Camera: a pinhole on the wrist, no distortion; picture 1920 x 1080 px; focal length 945.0 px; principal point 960.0 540.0 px. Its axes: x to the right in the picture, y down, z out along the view. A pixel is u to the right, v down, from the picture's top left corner.
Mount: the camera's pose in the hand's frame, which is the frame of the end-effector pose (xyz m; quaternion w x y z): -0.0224 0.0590 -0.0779 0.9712 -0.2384 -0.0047 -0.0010
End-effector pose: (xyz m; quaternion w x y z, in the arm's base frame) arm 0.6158 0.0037 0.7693 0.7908 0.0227 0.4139 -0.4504
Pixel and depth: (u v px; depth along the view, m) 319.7 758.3 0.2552
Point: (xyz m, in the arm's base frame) 0.8095 0.2278 0.9035
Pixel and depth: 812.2 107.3 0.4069
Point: 0.8868 -0.0354 1.0444
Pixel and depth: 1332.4 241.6 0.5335
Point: 1.0775 -0.2240 0.9050
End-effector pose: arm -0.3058 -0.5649 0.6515 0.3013 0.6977 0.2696 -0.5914
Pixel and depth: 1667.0 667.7 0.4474
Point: -0.2184 -0.9913 0.3441
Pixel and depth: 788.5 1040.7 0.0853
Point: -0.1948 -0.6416 0.7063
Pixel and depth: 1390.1 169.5 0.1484
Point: -0.2971 -0.6753 0.6065
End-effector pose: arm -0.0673 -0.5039 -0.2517 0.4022 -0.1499 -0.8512 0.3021
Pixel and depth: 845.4 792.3 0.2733
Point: -0.1288 -0.3906 -0.5091
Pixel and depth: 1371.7 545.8 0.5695
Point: -0.5343 -0.3105 -0.5386
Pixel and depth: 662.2 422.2 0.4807
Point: -0.2422 -0.5637 -0.6876
